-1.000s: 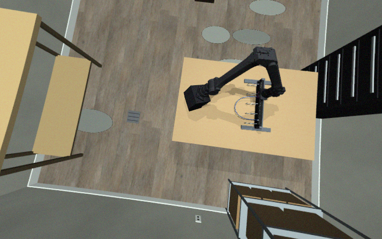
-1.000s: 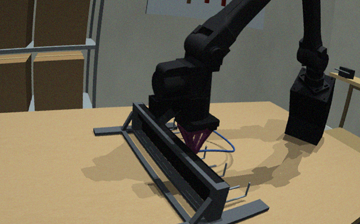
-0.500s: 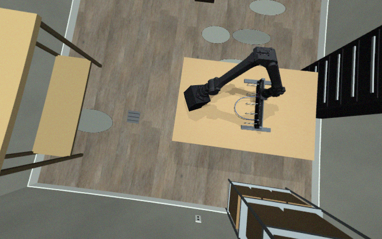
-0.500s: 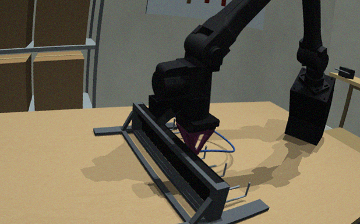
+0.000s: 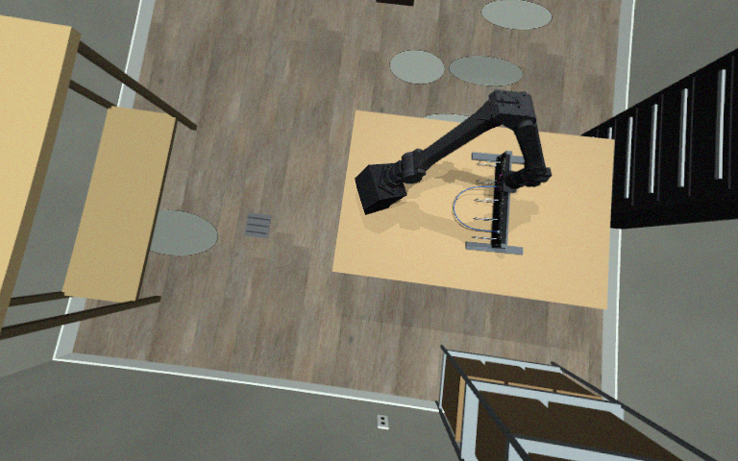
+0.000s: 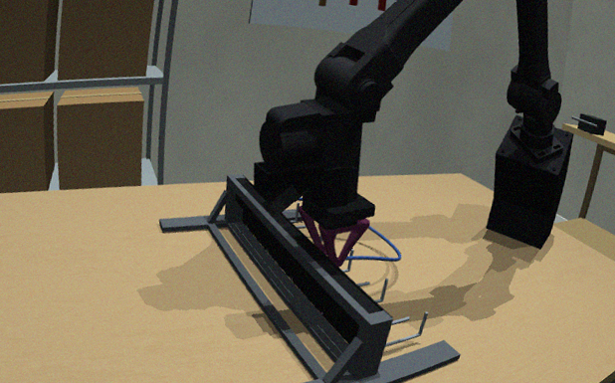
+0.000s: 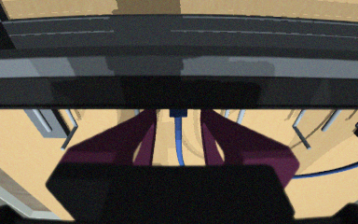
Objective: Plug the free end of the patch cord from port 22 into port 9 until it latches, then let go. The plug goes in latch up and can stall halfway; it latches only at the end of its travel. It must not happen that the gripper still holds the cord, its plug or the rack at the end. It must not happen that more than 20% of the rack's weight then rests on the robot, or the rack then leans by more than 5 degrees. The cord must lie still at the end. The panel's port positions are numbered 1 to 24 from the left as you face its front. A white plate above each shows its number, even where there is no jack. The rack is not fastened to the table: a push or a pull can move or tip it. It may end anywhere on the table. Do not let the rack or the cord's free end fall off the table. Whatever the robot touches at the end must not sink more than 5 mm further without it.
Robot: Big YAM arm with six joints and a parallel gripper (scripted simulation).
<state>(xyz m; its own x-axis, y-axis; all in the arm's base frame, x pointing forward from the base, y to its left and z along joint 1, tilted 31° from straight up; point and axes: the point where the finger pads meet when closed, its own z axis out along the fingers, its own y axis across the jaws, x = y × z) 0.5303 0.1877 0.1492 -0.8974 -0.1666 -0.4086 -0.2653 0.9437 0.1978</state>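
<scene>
Right now my hand is 2 cm short of the grey plug and 1 cm to the right of it.
</scene>
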